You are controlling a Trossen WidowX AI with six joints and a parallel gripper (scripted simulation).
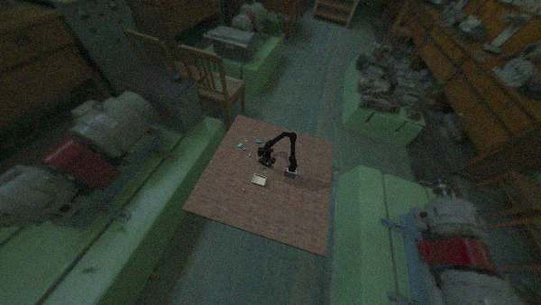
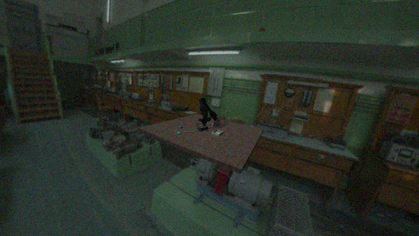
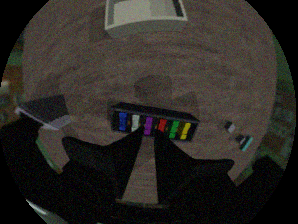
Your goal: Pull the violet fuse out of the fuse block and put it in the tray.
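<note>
The violet fuse is 3 cm below my gripper tip. From my gripper tip the other things lie so: tray (21 cm to the left, 5 cm below, 3 cm ahead).
</note>
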